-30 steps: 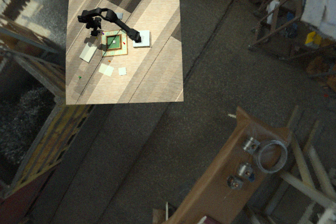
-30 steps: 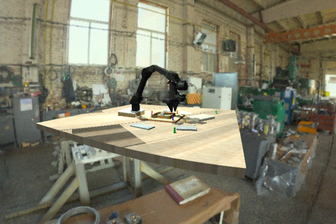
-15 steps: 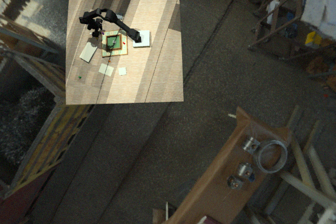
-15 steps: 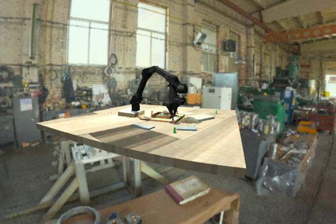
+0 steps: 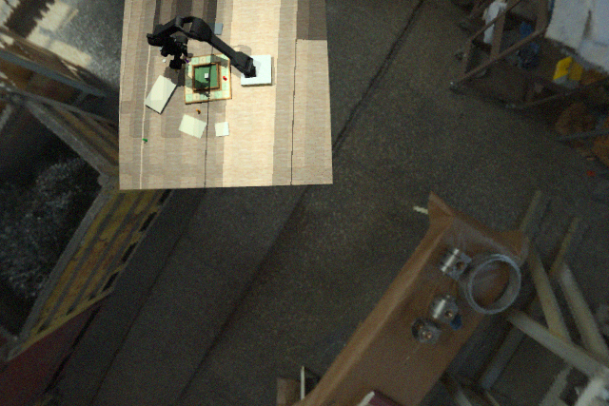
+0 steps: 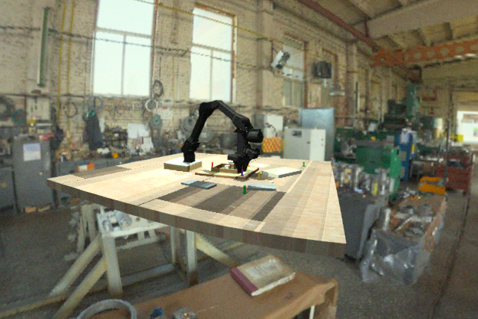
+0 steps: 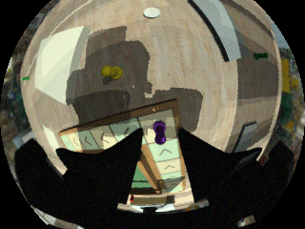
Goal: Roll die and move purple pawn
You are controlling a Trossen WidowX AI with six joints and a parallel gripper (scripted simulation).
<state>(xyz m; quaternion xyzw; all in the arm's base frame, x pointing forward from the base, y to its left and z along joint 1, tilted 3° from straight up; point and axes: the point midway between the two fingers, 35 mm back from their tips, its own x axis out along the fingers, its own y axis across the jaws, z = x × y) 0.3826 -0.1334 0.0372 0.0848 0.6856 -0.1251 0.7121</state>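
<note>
Now: the yellow pawn 80 mm ahead of my gripper tip, 40 mm to the left of it and 10 mm below it. Round my gripper tip: purple pawn (right at my gripper tip); then die (130 mm behind, 120 mm to the left); then green felt tray floor (110 mm behind, 120 mm to the left, 20 mm below).
</note>
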